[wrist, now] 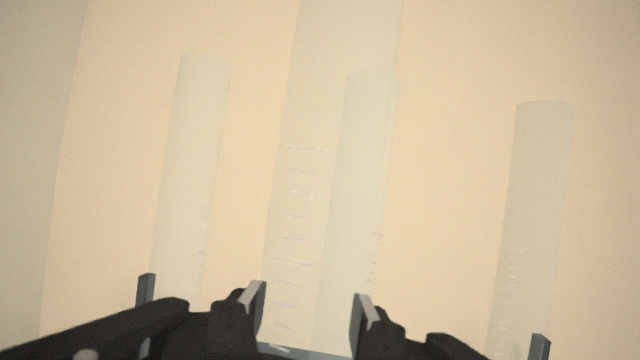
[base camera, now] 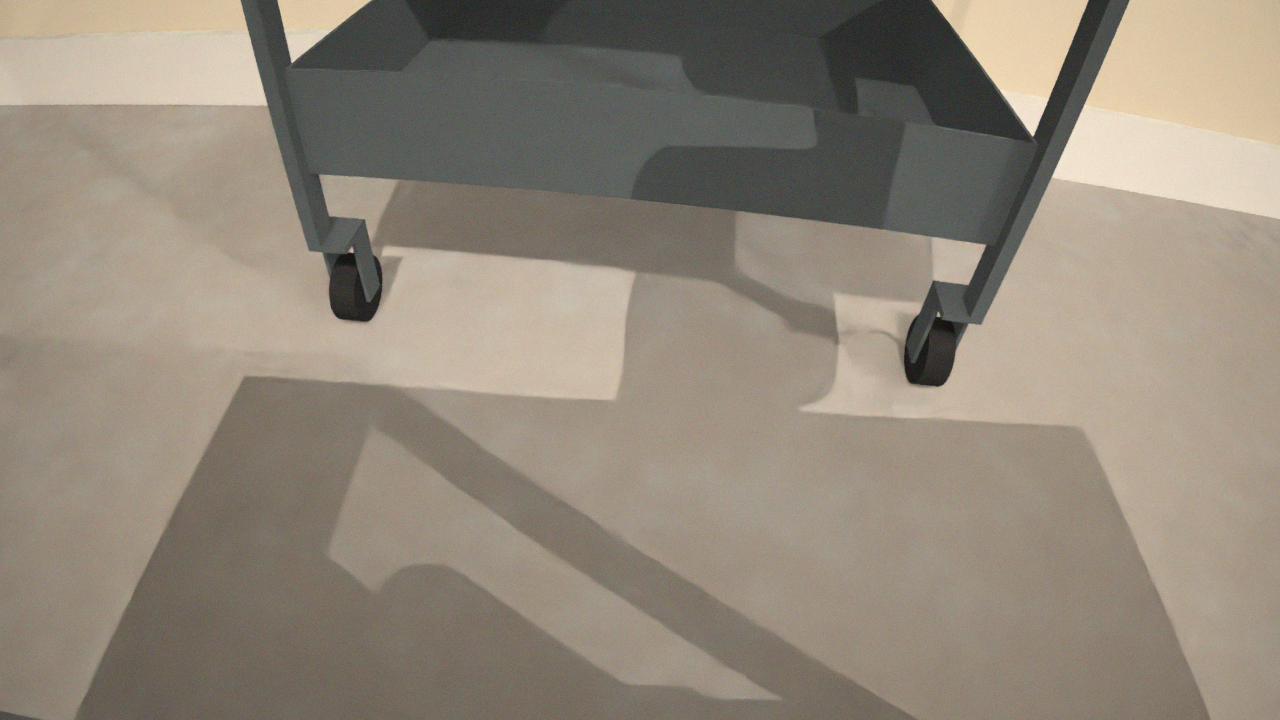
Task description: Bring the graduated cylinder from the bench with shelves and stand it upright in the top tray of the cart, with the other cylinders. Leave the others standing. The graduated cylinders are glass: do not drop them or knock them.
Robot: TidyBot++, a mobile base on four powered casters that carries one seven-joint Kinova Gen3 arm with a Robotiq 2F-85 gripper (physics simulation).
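Frame: origin at the arm's base, x ahead, y left, z up, level; millimetres.
Where they show: gripper, fingertip midpoint: point(wrist: 307, 307).
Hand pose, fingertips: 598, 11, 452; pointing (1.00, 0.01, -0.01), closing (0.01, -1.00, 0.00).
Note:
After its pixels a point has its place, as x, y, z.
My gripper point(wrist: 307, 307) {598, 11, 452} is shut on a clear graduated cylinder point(wrist: 300, 205) {553, 19, 503}. The held cylinder stands roughly upright in the wrist view, with pale marks up its side and its base out of view. Three other glass cylinders show beyond: one on the left point(wrist: 192, 150) {686, 113, 525}, one seen behind and through the held one point(wrist: 362, 150), and one on the right point(wrist: 537, 200) {680, -151, 523}. Their bases are hidden. The cart point(base camera: 474, 125) {470, 100, -226} point(wrist: 540, 346) stands ahead. Its top tray is out of the base camera view; a grey edge shows low between the fingers. Whether the held cylinder touches anything cannot be seen.
The cart's lower tray, two front posts and black casters point(base camera: 355, 287) {474, 200, -356} point(base camera: 930, 351) {445, -203, -355} show in the base camera view. A cream wall point(base camera: 1163, 62) {815, -557, -242} point(wrist: 450, 175) {835, -140, 546} with a white skirting point(base camera: 134, 71) {858, 630, -352} stands behind the cart. Shadows lie across the floor point(base camera: 716, 501) {344, -55, -396}.

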